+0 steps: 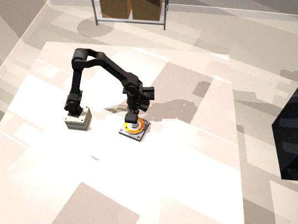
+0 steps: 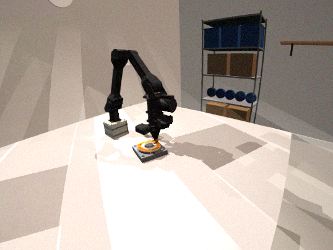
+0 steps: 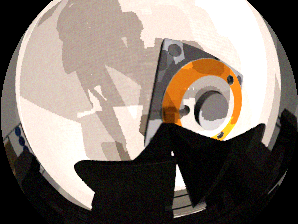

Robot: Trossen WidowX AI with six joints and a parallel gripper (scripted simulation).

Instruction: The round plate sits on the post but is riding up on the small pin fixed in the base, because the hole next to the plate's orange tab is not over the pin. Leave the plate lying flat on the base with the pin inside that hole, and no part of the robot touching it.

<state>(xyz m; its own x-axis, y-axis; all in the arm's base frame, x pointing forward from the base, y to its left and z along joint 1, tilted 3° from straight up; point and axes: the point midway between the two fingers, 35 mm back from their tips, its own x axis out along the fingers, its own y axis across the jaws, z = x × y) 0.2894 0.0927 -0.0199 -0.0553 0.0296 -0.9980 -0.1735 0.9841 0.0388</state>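
Right now the round plate is 30 mm to the right of my gripper tip and 10 mm ahead of it.
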